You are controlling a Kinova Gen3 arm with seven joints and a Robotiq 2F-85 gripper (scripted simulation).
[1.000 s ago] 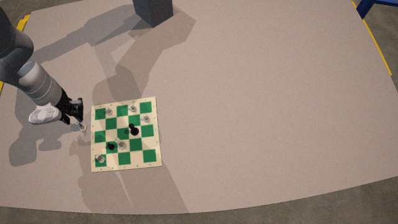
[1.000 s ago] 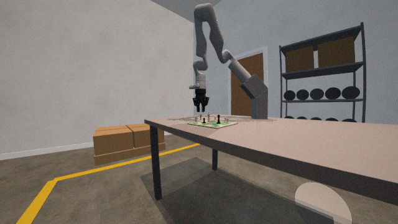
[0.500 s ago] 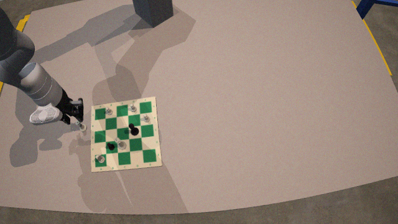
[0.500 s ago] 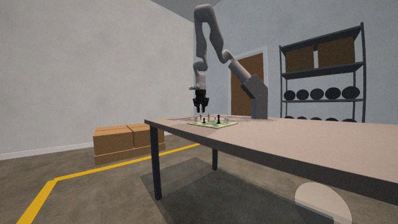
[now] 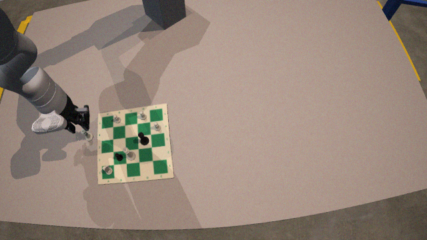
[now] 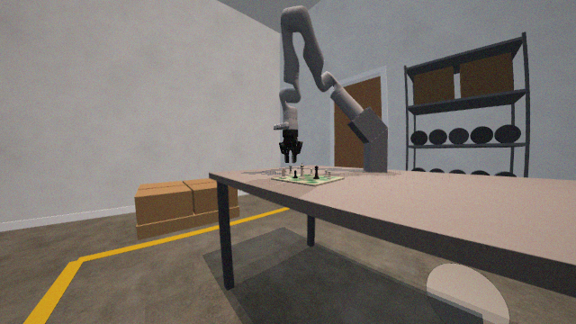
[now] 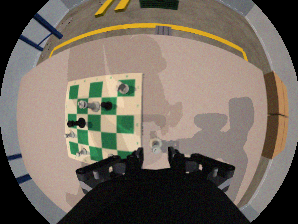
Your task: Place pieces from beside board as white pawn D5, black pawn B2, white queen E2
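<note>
Now: hand 18 cm to the right of the tall black piece, 5 cm above it and 1 cm short of it. From my hand the other things lie so: black pawn (11 cm to the left, 6 cm below, 6 cm ahead); cream chessboard (14 cm to the left, 8 cm below, 2 cm ahead).
</note>
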